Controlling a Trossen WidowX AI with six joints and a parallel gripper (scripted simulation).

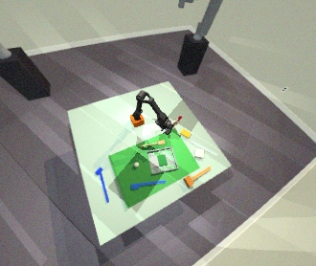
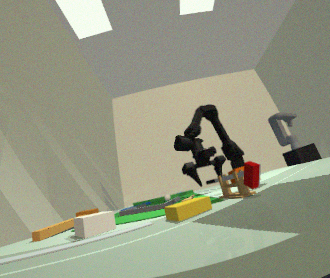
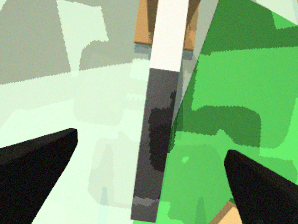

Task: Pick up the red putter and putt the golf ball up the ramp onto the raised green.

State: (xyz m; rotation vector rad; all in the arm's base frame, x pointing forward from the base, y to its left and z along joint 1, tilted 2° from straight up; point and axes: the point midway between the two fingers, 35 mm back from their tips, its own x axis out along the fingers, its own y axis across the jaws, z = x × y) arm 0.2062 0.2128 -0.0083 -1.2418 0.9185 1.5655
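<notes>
The wooden stick is 10 cm ahead of my gripper tip, 13 cm to the right of it and 4 cm below it. Also, from my gripper tip: green turf (28 cm ahead, 20 cm to the right, 5 cm below); yellow block (10 cm ahead, 22 cm to the left, 4 cm below); stand (4 cm behind, 12 cm to the left, 2 cm below).
</notes>
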